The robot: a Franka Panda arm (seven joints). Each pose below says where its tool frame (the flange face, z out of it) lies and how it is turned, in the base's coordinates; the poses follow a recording.
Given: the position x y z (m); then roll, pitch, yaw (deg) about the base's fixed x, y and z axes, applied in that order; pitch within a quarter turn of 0, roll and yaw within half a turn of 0.
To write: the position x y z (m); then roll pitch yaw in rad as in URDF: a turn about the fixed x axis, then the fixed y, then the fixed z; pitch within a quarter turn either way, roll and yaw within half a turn. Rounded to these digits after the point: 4 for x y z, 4 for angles.
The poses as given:
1: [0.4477, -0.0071, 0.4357, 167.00, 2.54, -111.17]
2: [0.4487, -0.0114, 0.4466, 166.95, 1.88, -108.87]
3: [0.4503, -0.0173, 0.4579, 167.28, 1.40, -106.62]
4: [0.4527, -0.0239, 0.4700, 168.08, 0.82, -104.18]
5: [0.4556, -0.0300, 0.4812, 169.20, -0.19, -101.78]
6: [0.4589, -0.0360, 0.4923, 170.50, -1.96, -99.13]
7: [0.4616, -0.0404, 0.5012, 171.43, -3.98, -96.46]
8: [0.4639, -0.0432, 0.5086, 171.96, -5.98, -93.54]
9: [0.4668, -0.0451, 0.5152, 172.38, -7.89, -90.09]
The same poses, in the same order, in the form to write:
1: [0.4477, -0.0071, 0.4357, 2.9147, 0.0443, -1.9403]
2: [0.4487, -0.0114, 0.4466, 2.9138, 0.0328, -1.9001]
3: [0.4503, -0.0173, 0.4579, 2.9196, 0.0244, -1.8609]
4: [0.4527, -0.0239, 0.4700, 2.9335, 0.0143, -1.8183]
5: [0.4556, -0.0300, 0.4812, 2.9531, -0.0033, -1.7764]
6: [0.4589, -0.0360, 0.4923, 2.9758, -0.0342, -1.7301]
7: [0.4616, -0.0404, 0.5012, 2.9920, -0.0695, -1.6835]
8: [0.4639, -0.0432, 0.5086, 3.0013, -0.1044, -1.6326]
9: [0.4668, -0.0451, 0.5152, 3.0086, -0.1377, -1.5724]
